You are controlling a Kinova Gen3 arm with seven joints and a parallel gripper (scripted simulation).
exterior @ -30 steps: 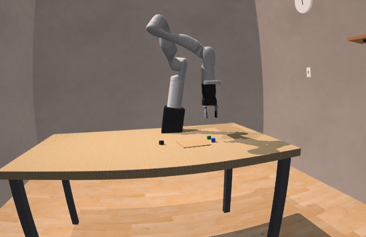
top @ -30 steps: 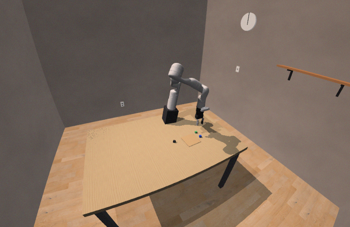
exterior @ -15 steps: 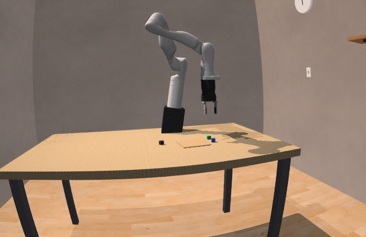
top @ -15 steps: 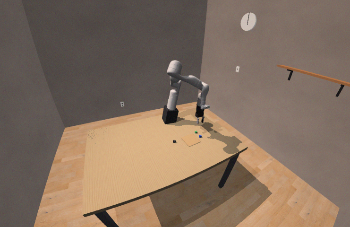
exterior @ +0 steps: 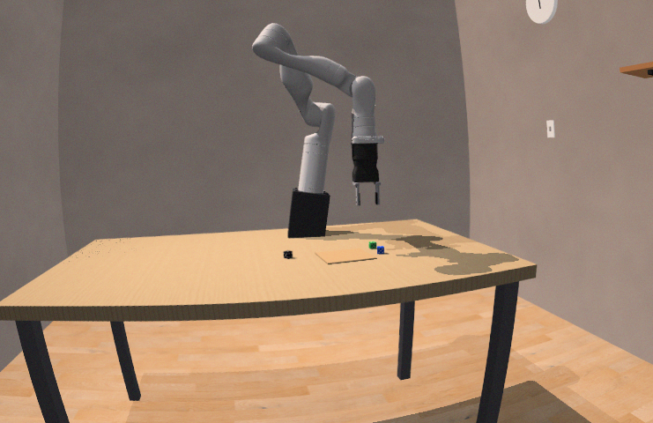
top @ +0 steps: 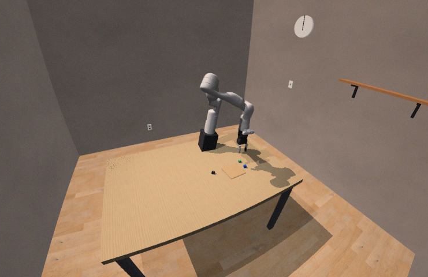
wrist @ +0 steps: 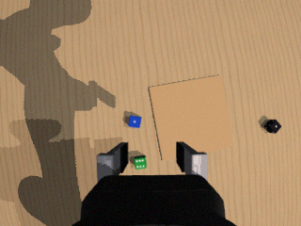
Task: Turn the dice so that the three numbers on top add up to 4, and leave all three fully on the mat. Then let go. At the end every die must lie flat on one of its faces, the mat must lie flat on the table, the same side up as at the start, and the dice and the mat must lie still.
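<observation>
Right now the black die is 30 mm behind my hand, 240 mm to the right of it and 150 mm below it. Round my hand: tan mat: 20 mm ahead, 80 mm to the right, 160 mm below; then blue die: 40 mm ahead, 20 mm to the left, 150 mm below; then green die: 40 mm behind, 30 mm to the left, 150 mm below.
</observation>
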